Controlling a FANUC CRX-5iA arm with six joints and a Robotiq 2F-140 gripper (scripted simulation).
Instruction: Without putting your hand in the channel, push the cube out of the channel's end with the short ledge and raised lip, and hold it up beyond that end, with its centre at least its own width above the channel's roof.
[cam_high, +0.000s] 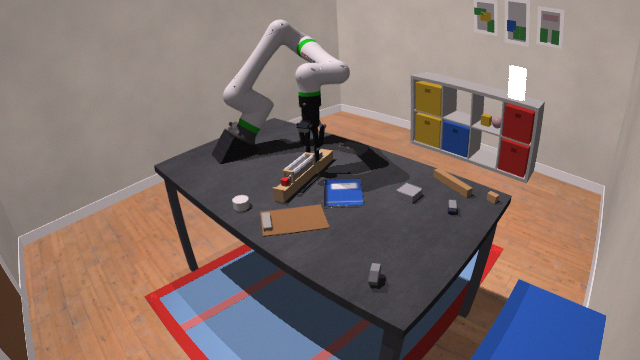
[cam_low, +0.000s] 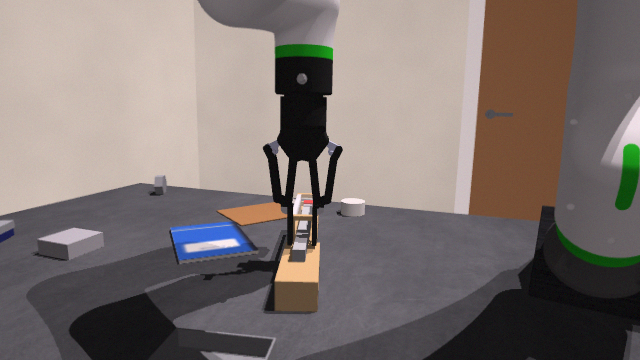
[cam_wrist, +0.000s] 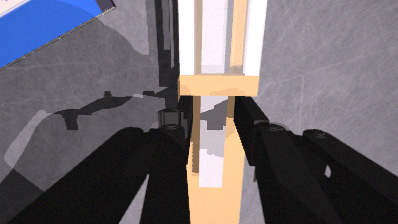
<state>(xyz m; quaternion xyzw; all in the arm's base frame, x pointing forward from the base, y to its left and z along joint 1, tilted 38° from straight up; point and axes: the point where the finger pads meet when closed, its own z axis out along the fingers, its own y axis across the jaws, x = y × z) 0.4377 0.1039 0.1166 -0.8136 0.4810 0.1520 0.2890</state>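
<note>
Right now the pale grey stick is 3 cm below my hand. The rest, counted from my hand: wooden channel (10 cm to the right, 6 cm ahead, 3 cm below); then red cube (20 cm to the right, 11 cm ahead, 3 cm below); then tray (28 cm to the left, 8 cm below, 7 cm behind).
</note>
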